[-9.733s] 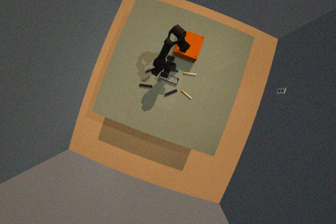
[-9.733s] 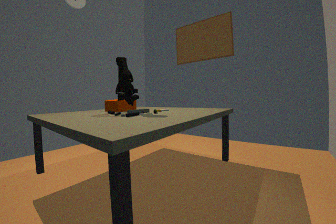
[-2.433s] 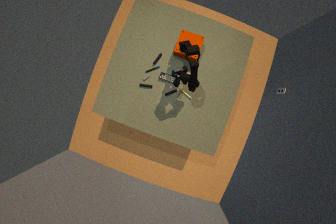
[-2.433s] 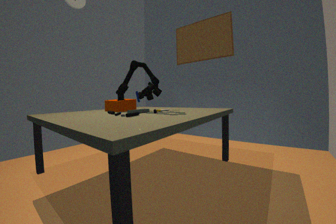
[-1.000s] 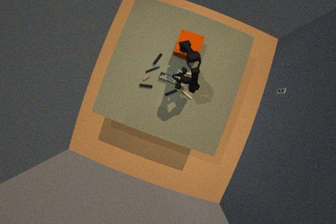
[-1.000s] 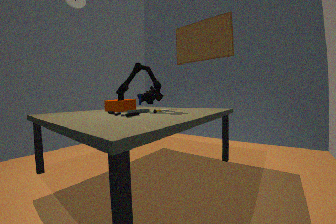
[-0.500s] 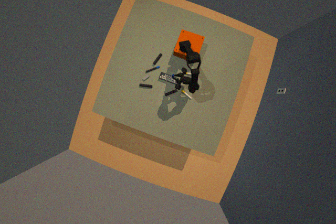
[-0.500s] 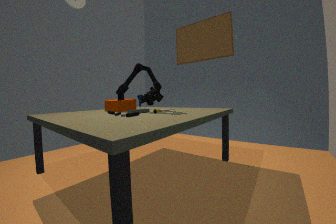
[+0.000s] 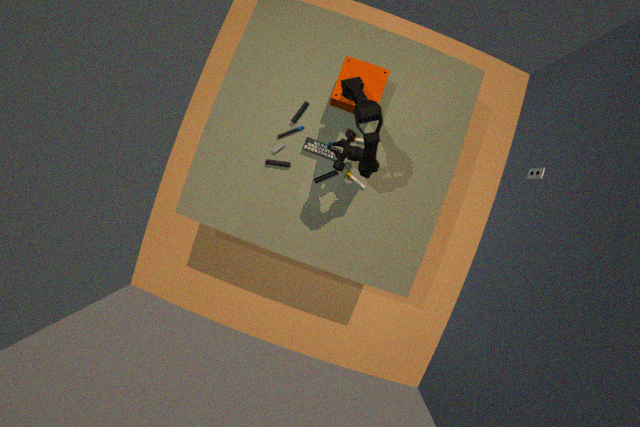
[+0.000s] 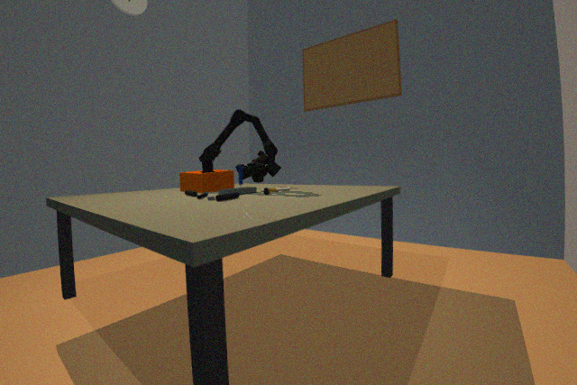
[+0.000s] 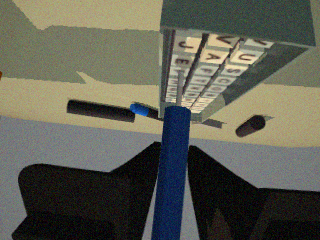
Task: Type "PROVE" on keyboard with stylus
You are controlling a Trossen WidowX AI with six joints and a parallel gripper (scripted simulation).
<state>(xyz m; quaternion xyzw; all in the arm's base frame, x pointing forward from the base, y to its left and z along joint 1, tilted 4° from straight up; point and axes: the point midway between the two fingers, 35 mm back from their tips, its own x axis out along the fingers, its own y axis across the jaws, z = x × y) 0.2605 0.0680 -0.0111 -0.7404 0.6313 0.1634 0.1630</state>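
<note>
Now: the blue-capped black pen 190 mm to the right of my gripper tip and 60 mm below it. The rest, counted from my gripper tip: blue stylus (10 mm below); then grey stylus tip (50 mm below); then grey block (220 mm to the right, 120 mm ahead, 60 mm below).
</note>
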